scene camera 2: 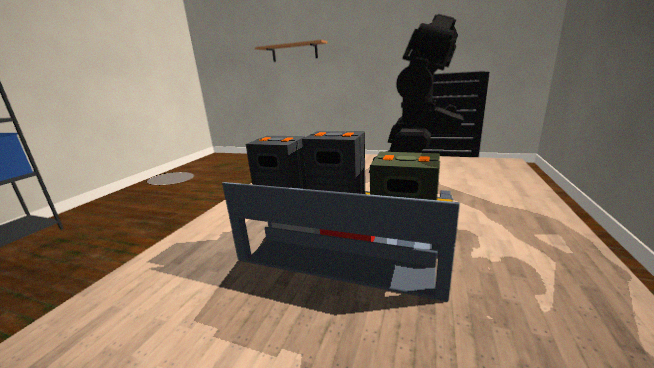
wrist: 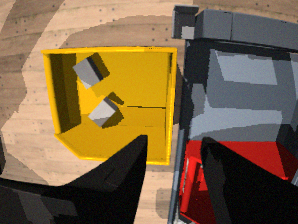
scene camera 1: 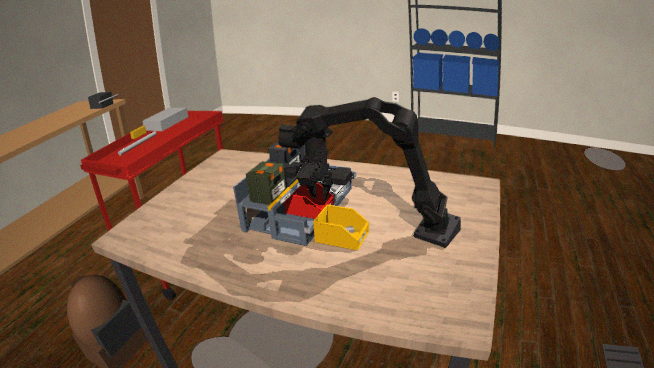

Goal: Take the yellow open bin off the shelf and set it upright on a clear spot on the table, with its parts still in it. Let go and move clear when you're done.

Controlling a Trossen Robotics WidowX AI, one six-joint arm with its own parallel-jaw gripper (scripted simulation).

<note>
I see my gripper (scene camera 1: 319, 199), a yellow open bin (scene camera 1: 329, 226) and a red bin (scene camera 1: 300, 202).
The yellow open bin is seen too in the wrist view (wrist: 142, 84). My gripper is seen too in the wrist view (wrist: 174, 143).
</note>
